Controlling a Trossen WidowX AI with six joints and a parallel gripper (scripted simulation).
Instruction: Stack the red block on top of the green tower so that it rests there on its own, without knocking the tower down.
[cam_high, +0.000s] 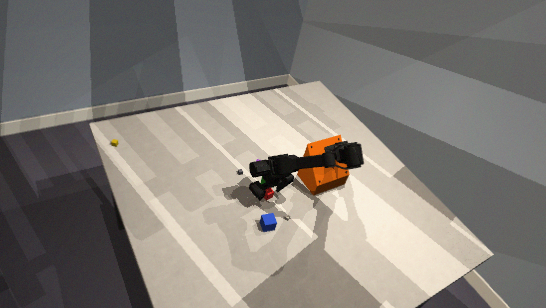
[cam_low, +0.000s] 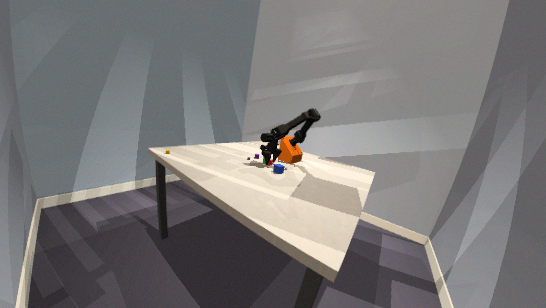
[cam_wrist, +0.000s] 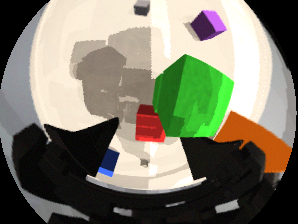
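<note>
My gripper tip is now 160 mm to the left of the purple block, 50 mm past it and 10 mm below it. Round my gripper tip: blue block (120 mm to the left, 70 mm ahead, 10 mm above); red block (10 mm to the right, 10 mm above); small grey cube (160 mm to the right, 50 mm ahead).
</note>
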